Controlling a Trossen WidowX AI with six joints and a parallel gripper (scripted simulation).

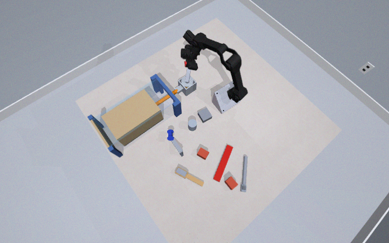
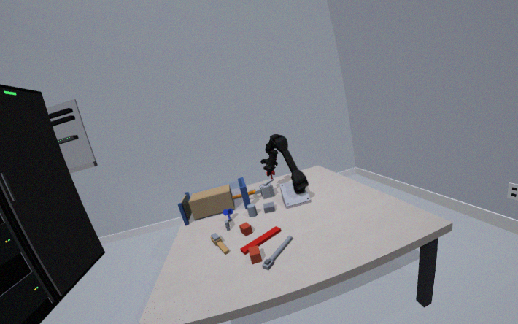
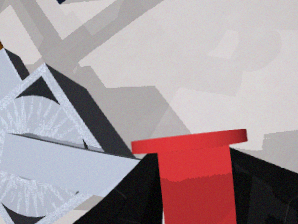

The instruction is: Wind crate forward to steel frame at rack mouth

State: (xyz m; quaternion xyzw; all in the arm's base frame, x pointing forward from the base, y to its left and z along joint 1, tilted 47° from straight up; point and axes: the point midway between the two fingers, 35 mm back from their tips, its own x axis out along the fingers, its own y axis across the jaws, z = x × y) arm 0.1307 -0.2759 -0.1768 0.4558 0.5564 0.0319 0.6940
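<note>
Right now the red-knobbed handle is 4 cm to the left of my gripper tip, 3 cm below it and 1 cm ahead of it. From my gripper tip the other things lie so: red knob: 2 cm behind, 1 cm to the left; blue frame: 21 cm ahead, 9 cm to the left, 2 cm below; grey winch: 10 cm below, 7 cm to the left, 3 cm ahead.
</note>
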